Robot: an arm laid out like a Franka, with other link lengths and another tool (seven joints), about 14 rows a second.
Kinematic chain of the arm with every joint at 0, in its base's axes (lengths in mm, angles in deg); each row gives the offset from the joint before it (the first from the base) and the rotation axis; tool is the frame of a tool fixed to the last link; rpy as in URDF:
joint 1: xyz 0 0 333 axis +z
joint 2: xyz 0 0 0 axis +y
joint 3: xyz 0 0 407.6 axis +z
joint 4: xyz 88.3 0 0 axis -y
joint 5: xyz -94.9 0 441.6 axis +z
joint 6: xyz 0 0 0 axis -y
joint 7: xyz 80.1 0 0 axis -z
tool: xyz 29 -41 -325.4 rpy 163.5 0 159.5
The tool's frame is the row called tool.
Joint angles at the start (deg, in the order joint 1, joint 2, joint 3, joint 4, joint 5, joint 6, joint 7):
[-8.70 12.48 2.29 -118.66 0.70 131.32 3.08]
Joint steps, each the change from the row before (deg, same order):
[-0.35 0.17 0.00 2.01 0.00 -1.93 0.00]
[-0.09 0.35 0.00 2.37 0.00 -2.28 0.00]
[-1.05 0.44 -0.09 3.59 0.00 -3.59 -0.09]
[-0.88 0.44 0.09 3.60 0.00 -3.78 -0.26]
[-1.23 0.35 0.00 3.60 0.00 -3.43 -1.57]
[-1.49 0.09 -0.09 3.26 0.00 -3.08 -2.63]
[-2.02 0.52 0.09 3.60 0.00 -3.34 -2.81]
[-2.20 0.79 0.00 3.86 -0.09 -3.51 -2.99]
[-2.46 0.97 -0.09 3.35 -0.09 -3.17 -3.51]
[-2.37 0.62 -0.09 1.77 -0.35 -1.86 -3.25]
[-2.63 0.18 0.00 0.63 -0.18 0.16 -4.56]
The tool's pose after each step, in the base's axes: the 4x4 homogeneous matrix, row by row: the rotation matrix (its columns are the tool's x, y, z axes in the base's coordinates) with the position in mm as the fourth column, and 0 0 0 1 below. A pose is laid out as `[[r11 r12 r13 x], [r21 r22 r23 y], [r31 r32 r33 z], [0 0 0 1]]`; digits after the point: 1 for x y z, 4 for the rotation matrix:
[[-0.8586 0.4904 0.1494 674.9], [0.5126 0.8180 0.2609 -119.8], [0.0058 0.3006 -0.9537 179.3], [0 0 0 1]]
[[-0.8580 0.4927 0.1454 682.5], [0.5136 0.8171 0.2618 -121.8], [0.0101 0.2993 -0.9541 192.0], [0 0 0 1]]
[[-0.8487 0.5093 0.1429 690.2], [0.5287 0.8079 0.2606 -136.8], [0.0173 0.2966 -0.9548 212.5], [0 0 0 1]]
[[-0.8439 0.5193 0.1352 696.5], [0.5359 0.8026 0.2620 -147.4], [0.0275 0.2935 -0.9556 233.3], [0 0 0 1]]
[[-0.8473 0.5147 0.1312 703.1], [0.5303 0.8055 0.2644 -163.4], [0.0304 0.2936 -0.9554 256.3], [0 0 0 1]]
[[-0.8572 0.4986 0.1287 707.5], [0.5142 0.8149 0.2674 -183.4], [0.0284 0.2954 -0.9550 280.4], [0 0 0 1]]
[[-0.8652 0.4864 0.1217 709.4], [0.5004 0.8219 0.2722 -207.7], [0.0324 0.2964 -0.9545 302.1], [0 0 0 1]]
[[-0.8723 0.4760 0.1118 708.8], [0.4874 0.8283 0.2764 -235.9], [0.0389 0.2956 -0.9545 322.6], [0 0 0 1]]
[[-0.8803 0.4647 0.0958 703.3], [0.4716 0.8351 0.2830 -267.4], [0.0515 0.2943 -0.9543 336.5], [0 0 0 1]]
[[-0.8869 0.4550 0.0802 693.5], [0.4578 0.8420 0.2855 -298.0], [0.0624 0.2900 -0.9550 342.2], [0 0 0 1]]
[[-0.9027 0.4226 0.0813 686.7], [0.4274 0.8578 0.2855 -330.4], [0.0509 0.2924 -0.9549 346.2], [0 0 0 1]]

